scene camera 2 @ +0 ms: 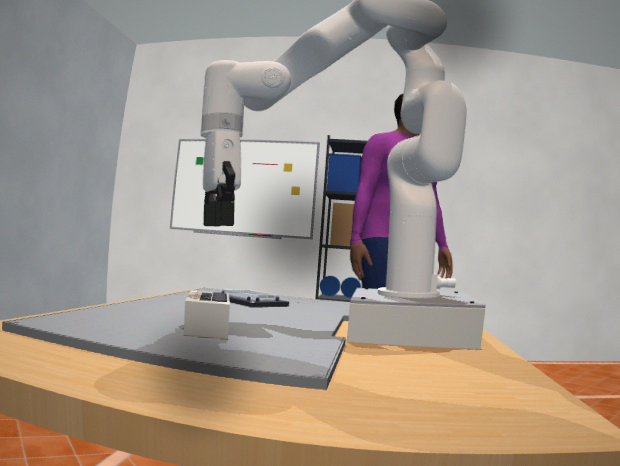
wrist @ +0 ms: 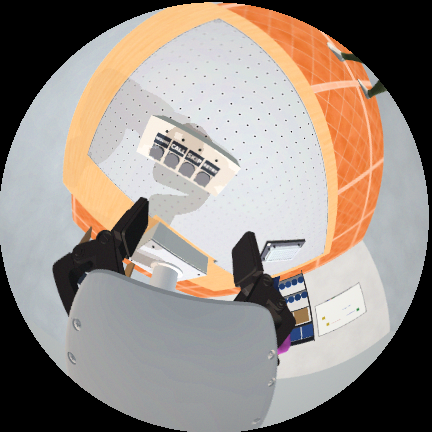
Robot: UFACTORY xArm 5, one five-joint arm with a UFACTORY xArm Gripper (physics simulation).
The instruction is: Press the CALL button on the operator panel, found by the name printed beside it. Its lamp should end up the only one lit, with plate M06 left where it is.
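Pixels of known places: gripper, fingertip midpoint: (scene camera 2: 217, 226) (wrist: 194, 226); arm's base, origin of the base link: (scene camera 2: 408, 294) (wrist: 166, 268).
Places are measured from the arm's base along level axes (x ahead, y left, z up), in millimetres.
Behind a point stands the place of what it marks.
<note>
The operator panel (scene camera 2: 206, 319) @(x 349, y 255, z -40 mm) (wrist: 189, 136) @(x 391, y 187, z -14 mm), a cream box, stands on the grey board. In the wrist view its top carries a row of round grey buttons under dark name labels. The CALL label (wrist: 178, 147) @(x 367, y 188, z -14 mm) is second from the left, with the CALL button (wrist: 171, 160) @(x 343, y 184, z -11 mm) just below it. Small lamps above the labels look dark. A pale plate (wrist: 283, 251) @(x 353, y -248, z -43 mm) lies in a dark frame (scene camera 2: 275, 303) @(x 274, y -221, z -59 mm) farther along the board; M06 is not readable on it. My gripper (scene camera 2: 219, 220) @(x 364, y 126, z 104 mm) (wrist: 194, 226) @(x 364, y 126, z 104 mm) is open and empty, high above the panel.
The grey perforated board (scene camera 2: 300, 368) @(x 204, y 398, z -67 mm) (wrist: 260, 100) @(x 525, y 157, z -67 mm) lies on the wooden table (scene camera 2: 426, 400) @(x 64, y 474, z -80 mm) (wrist: 75, 165) @(x 74, y 523, z -80 mm). The arm's base block (scene camera 2: 416, 323) @(x 9, y 135, z -39 mm) (wrist: 182, 247) @(x 112, y 8, z -48 mm) stands beside the board. A person in purple (scene camera 2: 375, 200) stands behind the base, near a shelf rack (scene camera 2: 322, 250) and a whiteboard (scene camera 2: 260, 200) (wrist: 342, 310).
</note>
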